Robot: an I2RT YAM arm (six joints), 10 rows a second.
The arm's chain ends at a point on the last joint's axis. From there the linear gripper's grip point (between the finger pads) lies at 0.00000 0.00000 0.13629 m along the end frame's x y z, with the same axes.
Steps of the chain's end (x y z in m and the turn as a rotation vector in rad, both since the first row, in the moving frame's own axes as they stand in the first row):
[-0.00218, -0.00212, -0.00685, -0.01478, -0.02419, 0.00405]
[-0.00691, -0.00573, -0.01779, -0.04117, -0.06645, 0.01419]
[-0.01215, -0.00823, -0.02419, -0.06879, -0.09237, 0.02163]
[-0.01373, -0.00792, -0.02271, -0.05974, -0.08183, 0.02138]
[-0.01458, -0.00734, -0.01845, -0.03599, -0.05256, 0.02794]
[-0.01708, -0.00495, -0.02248, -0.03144, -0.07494, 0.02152]
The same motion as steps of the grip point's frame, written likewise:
[-0.00548, -0.00011, -0.00690, -0.01478, -0.02419, 0.00405]
[-0.01600, -0.00019, -0.01821, -0.04117, -0.06645, 0.01419]
[-0.02481, 0.00099, -0.02509, -0.06879, -0.09237, 0.02163]
[-0.02495, 0.00009, -0.02341, -0.05974, -0.08183, 0.02138]
[-0.02181, -0.00254, -0.01873, -0.03599, -0.05256, 0.02794]
[-0.02733, -0.00078, -0.02293, -0.03144, -0.07494, 0.02152]

